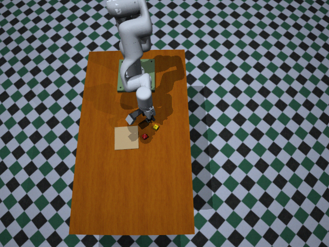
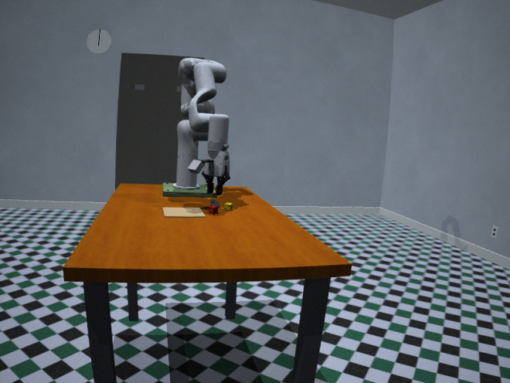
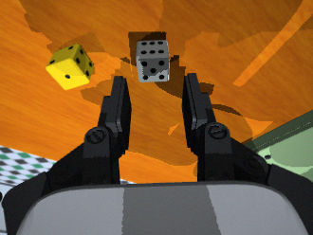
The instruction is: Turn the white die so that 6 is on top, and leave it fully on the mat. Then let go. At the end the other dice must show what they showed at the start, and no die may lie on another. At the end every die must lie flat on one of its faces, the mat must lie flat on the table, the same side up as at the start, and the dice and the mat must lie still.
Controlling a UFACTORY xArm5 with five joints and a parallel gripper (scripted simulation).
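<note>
The white die is 6 cm below my hand. The rest, counted from my hand: yellow die (4 cm ahead, 6 cm to the left, 6 cm below); then tan mat (13 cm ahead, 11 cm to the right, 7 cm below); then red die (11 cm ahead, 6 cm below).
</note>
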